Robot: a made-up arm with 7 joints.
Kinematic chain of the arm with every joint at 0, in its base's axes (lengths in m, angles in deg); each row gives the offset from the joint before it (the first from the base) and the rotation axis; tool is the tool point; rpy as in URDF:
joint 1: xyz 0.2 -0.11 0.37 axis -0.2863 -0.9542 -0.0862
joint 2: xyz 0 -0.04 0.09 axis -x
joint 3: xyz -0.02 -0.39 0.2 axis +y
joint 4: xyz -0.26 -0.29 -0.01 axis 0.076 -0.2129 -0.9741
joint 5: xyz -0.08 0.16 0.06 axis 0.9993 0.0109 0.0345
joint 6: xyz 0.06 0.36 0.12 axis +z
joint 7: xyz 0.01 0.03 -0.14 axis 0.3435 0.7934 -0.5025
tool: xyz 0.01 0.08 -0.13 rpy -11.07 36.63 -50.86
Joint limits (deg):
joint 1: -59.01..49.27
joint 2: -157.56..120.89
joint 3: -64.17..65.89
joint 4: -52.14..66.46
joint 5: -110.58..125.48
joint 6: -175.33..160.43
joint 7: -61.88..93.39
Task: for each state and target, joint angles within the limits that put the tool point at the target. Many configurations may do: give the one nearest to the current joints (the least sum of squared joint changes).
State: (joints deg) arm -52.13 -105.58 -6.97 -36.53 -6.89 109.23 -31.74
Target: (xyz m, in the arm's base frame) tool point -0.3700 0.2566 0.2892
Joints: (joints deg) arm -22.65 -98.81 -30.11 -43.14 -26.98 112.02 -29.20
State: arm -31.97 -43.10 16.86 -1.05 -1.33 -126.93 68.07
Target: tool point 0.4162 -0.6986 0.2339
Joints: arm -40.69 -30.23 13.58 50.36 21.07 -113.24 73.65
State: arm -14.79 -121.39 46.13 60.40 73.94 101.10 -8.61
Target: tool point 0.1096 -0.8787 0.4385
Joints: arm 2.41 -67.52 20.83 36.13 81.85 97.88 -9.47
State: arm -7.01 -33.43 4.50 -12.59 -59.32 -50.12 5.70
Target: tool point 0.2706 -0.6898 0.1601
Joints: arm 13.31 -14.33 -29.34 3.10 -79.07 -52.56 5.75
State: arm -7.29 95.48 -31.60 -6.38 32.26 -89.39 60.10
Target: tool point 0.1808 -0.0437 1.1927
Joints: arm -23.68 55.75 -33.15 18.53 81.31 -82.92 68.26
